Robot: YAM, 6 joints.
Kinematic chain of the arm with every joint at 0, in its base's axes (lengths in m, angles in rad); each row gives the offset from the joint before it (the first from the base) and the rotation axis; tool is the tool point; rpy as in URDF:
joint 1: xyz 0 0 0.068 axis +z
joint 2: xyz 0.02 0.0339 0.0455 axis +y
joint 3: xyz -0.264 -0.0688 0 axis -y
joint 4: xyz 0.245 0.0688 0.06 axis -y
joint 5: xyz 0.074 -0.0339 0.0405 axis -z
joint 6: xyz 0.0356 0 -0.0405 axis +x
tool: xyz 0 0 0 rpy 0 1.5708 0
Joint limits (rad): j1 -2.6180..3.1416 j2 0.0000..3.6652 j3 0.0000..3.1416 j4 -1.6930..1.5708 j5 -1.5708..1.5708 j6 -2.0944..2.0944
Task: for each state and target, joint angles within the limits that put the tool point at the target. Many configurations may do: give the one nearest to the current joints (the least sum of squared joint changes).
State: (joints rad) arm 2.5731 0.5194 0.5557 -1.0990 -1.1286 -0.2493
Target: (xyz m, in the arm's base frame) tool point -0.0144 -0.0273 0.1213
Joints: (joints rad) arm 2.7343 0.4940 0.1246 -1.5955 -1.0439 -0.2493
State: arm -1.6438 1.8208 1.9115 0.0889 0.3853 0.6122
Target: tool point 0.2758 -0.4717 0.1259
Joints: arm -1.0209 2.4484 1.8052 0.0815 0.3247 0.6122
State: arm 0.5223 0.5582 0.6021 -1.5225 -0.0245 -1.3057
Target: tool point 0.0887 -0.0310 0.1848
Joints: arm -0.2416 0.8287 0.5298 -1.2705 0.2520 -1.3057
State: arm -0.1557 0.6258 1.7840 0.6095 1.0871 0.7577
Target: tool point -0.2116 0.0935 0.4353
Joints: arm -0.5690 0.0000 1.1530 0.7958 1.4267 0.7577
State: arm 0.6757 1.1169 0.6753 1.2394 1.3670 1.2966
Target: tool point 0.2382 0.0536 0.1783
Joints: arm 0.3644 1.5032 0.3697 1.1083 1.3611 1.2966
